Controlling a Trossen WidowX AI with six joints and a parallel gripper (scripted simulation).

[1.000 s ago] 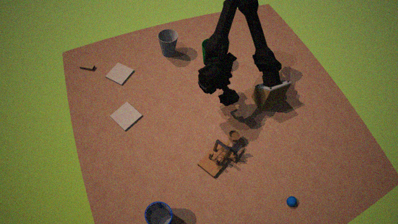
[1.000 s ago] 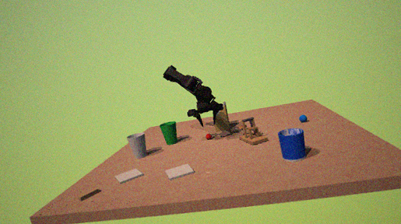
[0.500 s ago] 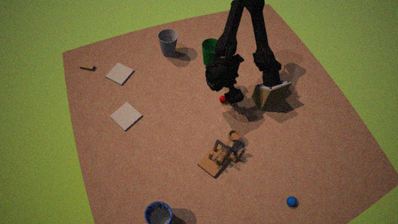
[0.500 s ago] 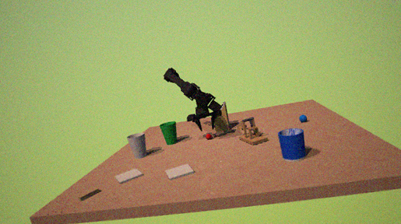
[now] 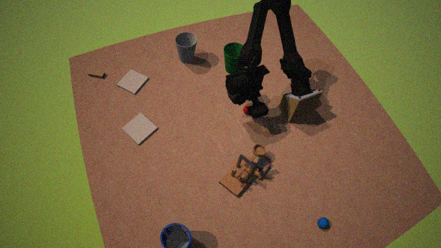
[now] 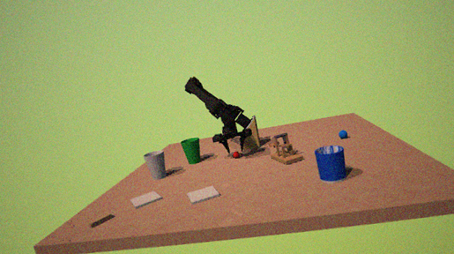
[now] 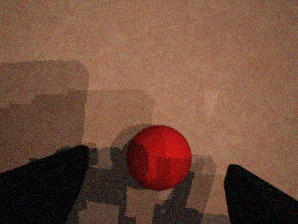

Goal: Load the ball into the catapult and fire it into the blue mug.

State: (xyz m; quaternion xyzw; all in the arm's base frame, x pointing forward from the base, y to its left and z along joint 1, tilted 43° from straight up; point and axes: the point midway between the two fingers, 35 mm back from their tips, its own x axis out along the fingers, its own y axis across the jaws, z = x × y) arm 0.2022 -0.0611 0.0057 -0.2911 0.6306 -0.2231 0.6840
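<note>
My gripper tip is 1 cm above the red ball. The rest, counted from my gripper tip: grey cup: 35 cm to the right, 15 cm ahead; then green cup: 23 cm to the right, 3 cm behind; then wooden catapult: 23 cm to the left, 8 cm ahead, 2 cm above.
</note>
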